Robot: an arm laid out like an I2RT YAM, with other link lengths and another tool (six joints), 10 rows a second.
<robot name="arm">
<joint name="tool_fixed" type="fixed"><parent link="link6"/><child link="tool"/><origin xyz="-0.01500 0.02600 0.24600" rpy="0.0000 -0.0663 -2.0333"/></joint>
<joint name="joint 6" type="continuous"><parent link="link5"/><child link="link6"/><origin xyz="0.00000 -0.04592 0.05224" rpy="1.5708 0.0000 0.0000"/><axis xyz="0 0 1"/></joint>
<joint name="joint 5" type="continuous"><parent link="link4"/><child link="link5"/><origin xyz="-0.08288 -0.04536 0.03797" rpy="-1.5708 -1.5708 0.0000"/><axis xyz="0 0 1"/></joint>
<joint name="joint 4" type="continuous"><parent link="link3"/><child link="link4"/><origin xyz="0.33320 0.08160 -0.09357" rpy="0.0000 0.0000 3.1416"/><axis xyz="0 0 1"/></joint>
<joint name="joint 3" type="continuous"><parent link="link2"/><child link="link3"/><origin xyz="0.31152 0.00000 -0.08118" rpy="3.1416 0.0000 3.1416"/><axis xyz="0 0 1"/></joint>
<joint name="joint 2" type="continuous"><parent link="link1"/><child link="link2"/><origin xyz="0.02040 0.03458 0.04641" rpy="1.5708 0.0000 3.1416"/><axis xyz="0 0 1"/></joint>
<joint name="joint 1" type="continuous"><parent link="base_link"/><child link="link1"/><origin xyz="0.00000 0.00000 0.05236" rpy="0.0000 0.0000 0.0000"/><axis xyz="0 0 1"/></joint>
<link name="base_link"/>
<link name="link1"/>
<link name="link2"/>
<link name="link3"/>
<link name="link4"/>
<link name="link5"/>
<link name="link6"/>
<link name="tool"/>
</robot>
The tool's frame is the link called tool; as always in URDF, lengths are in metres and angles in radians. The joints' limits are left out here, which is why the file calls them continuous.
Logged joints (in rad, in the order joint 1, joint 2, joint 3, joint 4, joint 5, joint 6), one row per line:
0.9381 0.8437 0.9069 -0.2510 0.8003 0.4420
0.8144 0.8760 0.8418 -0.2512 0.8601 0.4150
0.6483 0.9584 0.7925 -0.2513 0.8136 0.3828
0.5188 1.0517 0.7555 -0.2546 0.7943 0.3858
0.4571 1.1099 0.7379 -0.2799 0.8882 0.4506
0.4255 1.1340 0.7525 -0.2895 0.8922 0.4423
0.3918 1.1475 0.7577 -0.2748 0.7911 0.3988
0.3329 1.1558 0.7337 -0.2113 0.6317 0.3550
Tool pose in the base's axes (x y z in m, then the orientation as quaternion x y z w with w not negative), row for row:
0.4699 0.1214 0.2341 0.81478 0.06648 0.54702 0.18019
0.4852 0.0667 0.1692 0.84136 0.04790 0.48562 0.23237
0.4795 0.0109 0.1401 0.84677 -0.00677 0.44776 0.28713
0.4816 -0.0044 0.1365 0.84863 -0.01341 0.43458 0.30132
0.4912 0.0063 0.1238 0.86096 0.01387 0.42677 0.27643
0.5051 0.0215 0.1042 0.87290 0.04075 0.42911 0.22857
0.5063 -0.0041 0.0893 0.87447 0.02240 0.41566 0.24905
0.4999 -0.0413 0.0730 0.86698 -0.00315 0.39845 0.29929
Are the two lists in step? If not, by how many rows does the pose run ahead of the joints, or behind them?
The pose runs 2 rows ahead of the joints: the pose in row i belongs to the joints in row i + 2.
